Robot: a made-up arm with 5 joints. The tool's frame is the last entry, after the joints.
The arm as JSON. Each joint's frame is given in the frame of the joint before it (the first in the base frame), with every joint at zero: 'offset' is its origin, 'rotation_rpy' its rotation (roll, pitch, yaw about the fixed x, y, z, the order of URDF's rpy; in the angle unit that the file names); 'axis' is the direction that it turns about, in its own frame. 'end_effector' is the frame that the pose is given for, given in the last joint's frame.
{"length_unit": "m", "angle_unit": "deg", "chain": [
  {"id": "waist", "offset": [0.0, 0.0, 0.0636], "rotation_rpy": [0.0, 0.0, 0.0], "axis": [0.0, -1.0, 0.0]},
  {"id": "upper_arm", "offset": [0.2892, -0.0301, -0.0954], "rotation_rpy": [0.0, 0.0, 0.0], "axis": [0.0, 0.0, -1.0]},
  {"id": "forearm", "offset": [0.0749, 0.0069, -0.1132], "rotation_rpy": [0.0, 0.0, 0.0], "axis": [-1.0, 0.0, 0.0]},
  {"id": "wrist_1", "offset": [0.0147, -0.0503, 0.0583], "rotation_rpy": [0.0, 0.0, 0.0], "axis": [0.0, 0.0, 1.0]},
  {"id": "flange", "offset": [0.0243, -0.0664, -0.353], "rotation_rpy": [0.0, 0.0, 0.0], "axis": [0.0, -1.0, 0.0]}
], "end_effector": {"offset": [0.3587, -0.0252, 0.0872], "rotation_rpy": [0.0, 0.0, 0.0]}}
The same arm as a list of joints. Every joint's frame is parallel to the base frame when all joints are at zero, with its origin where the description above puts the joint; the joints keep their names.
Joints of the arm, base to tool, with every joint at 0 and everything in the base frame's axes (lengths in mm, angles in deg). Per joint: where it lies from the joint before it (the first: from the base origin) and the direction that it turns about. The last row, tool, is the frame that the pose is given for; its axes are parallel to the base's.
waist: axis -y xyz 0 0 63.6
upper_arm: axis -z xyz 289.2 -30.1 -95.4
forearm: axis -x xyz 74.9 6.9 -113.2
wrist_1: axis +z xyz 14.7 -50.3 58.3
flange: axis -y xyz 24.3 -66.4 -353
tool: xyz 358.7 -25.2 87.2

